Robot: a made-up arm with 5 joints. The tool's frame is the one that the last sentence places.
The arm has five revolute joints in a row. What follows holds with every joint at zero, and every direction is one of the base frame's. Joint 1 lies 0.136 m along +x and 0.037 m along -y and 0.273 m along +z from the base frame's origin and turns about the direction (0.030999, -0.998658, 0.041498), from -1.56 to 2.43 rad. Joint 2 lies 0.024 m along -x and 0.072 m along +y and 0.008 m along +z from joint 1 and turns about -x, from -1.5 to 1.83 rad. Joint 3 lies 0.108 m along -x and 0.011 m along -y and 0.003 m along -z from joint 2 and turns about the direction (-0.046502, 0.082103, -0.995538), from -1.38 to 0.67 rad. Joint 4 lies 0.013 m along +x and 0.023 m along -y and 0.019 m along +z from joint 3 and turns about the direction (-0.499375, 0.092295, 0.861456), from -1.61 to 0.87 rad. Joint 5 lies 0.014 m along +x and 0.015 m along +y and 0.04 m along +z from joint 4 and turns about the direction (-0.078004, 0.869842, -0.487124), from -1.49 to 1.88 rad. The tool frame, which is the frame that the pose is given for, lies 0.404 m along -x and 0.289 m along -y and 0.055 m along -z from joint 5; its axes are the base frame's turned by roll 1.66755, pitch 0.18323 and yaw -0.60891 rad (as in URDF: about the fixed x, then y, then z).
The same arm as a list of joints. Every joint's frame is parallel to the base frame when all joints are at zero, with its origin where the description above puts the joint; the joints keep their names.
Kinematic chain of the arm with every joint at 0, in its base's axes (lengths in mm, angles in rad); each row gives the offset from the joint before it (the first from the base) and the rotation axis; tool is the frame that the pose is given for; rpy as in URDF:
joint 1: xyz 136.0 -37.0 273.0 axis 0.030999 -0.998658 0.041498
joint 2: xyz -24.0 72.0 8.0 axis -x
joint 3: xyz -108.0 -11.0 -3.0 axis -0.046502 0.082103 -0.995538
joint 4: xyz 13.0 -23.0 19.0 axis -0.499375 0.092295 0.861456
joint 5: xyz 14.0 15.0 40.0 axis -0.078004 0.869842 -0.487124
tool: xyz -404.0 -289.0 -55.0 rpy 1.6676 0.1832 -0.6089
Joint limits (rad, base to tool): -1.5600..2.4300 -1.5000..1.8300 -1.3800..0.6700 -1.6100..0.8700 -1.4900..1.8800

